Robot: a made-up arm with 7 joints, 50 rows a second.
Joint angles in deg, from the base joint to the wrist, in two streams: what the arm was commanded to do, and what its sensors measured. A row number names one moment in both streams.
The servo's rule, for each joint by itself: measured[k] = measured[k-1] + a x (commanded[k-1-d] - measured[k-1]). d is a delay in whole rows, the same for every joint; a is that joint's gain. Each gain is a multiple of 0.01, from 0.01 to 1. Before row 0 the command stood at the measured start. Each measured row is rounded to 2 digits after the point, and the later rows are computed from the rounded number. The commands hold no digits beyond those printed.
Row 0, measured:
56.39, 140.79, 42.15, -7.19, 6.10, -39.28, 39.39
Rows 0 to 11, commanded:
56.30, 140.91, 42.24, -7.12, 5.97, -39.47, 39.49
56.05, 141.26, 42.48, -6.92, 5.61, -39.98, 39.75
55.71, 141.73, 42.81, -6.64, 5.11, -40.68, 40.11
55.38, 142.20, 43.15, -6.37, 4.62, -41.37, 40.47
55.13, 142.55, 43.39, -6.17, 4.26, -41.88, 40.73
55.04, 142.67, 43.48, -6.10, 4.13, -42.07, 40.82
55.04, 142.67, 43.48, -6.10, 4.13, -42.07, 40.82
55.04, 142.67, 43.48, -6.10, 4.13, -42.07, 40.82
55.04, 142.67, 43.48, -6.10, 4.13, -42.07, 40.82
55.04, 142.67, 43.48, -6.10, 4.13, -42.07, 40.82
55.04, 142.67, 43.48, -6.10, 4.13, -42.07, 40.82
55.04, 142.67, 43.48, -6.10, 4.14, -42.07, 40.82
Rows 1 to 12, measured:
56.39, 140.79, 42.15, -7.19, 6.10, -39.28, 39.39
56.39, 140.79, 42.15, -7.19, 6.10, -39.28, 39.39
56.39, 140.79, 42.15, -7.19, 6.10, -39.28, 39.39
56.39, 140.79, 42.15, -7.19, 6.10, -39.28, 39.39
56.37, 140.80, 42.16, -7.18, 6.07, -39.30, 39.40
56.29, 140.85, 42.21, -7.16, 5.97, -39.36, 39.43
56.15, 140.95, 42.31, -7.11, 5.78, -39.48, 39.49
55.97, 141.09, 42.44, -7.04, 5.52, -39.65, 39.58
55.77, 141.25, 42.59, -6.96, 5.24, -39.85, 39.68
55.59, 141.41, 42.73, -6.88, 5.00, -40.05, 39.78
55.46, 141.55, 42.85, -6.81, 4.81, -40.23, 39.87
55.36, 141.67, 42.95, -6.75, 4.66, -40.40, 39.96
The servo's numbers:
d 4
a 0.24 0.11 0.16 0.09 0.22 0.09 0.09

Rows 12 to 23, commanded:
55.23, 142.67, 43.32, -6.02, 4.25, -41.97, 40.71
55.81, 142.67, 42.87, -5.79, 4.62, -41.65, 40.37
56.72, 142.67, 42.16, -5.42, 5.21, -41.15, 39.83
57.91, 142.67, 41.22, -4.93, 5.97, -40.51, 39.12
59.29, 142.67, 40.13, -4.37, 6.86, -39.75, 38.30
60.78, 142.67, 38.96, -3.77, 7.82, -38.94, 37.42
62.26, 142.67, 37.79, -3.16, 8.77, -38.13, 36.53
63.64, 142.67, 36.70, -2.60, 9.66, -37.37, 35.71
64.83, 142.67, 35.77, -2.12, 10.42, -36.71, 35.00
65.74, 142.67, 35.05, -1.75, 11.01, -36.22, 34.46
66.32, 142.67, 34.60, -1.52, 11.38, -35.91, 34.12
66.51, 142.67, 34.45, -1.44, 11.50, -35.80, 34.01
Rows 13 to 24, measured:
55.28, 141.78, 43.03, -6.69, 4.54, -40.55, 40.04
55.22, 141.88, 43.10, -6.64, 4.45, -40.69, 40.11
55.18, 141.97, 43.16, -6.59, 4.38, -40.81, 40.17
55.15, 142.05, 43.21, -6.55, 4.33, -40.92, 40.23
55.17, 142.12, 43.23, -6.50, 4.31, -41.01, 40.27
55.32, 142.18, 43.17, -6.44, 4.38, -41.07, 40.28
55.66, 142.23, 43.01, -6.35, 4.56, -41.08, 40.24
56.20, 142.28, 42.72, -6.22, 4.87, -41.03, 40.14
56.94, 142.32, 42.31, -6.05, 5.31, -40.91, 39.97
57.86, 142.36, 41.77, -5.84, 5.86, -40.73, 39.74
58.92, 142.39, 41.13, -5.60, 6.50, -40.50, 39.45
60.05, 142.42, 40.42, -5.33, 7.20, -40.22, 39.11

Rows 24 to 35, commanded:
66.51, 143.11, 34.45, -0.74, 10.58, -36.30, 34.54
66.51, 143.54, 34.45, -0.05, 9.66, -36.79, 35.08
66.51, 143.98, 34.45, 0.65, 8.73, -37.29, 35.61
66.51, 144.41, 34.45, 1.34, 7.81, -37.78, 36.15
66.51, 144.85, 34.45, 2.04, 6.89, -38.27, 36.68
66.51, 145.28, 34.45, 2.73, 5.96, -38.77, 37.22
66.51, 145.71, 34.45, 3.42, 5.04, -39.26, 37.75
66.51, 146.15, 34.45, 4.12, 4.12, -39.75, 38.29
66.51, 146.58, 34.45, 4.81, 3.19, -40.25, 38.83
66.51, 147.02, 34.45, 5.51, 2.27, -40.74, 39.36
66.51, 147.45, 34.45, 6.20, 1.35, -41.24, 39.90
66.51, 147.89, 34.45, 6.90, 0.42, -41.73, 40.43
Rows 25 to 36, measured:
61.20, 142.45, 39.68, -5.04, 7.91, -39.90, 38.74
62.29, 142.47, 38.94, -4.74, 8.59, -39.57, 38.35
63.26, 142.49, 38.25, -4.45, 9.20, -39.24, 37.97
64.04, 142.51, 37.64, -4.18, 9.71, -38.93, 37.61
64.63, 142.58, 37.13, -3.87, 9.90, -38.69, 37.33
65.08, 142.69, 36.70, -3.53, 9.85, -38.52, 37.13
65.42, 142.83, 36.34, -3.15, 9.60, -38.41, 36.99
65.68, 143.00, 36.04, -2.75, 9.21, -38.35, 36.91
65.88, 143.20, 35.79, -2.32, 8.70, -38.34, 36.89
66.03, 143.43, 35.58, -1.87, 8.10, -38.38, 36.92
66.15, 143.68, 35.40, -1.39, 7.43, -38.46, 36.99
66.24, 143.95, 35.25, -0.89, 6.70, -38.58, 37.11

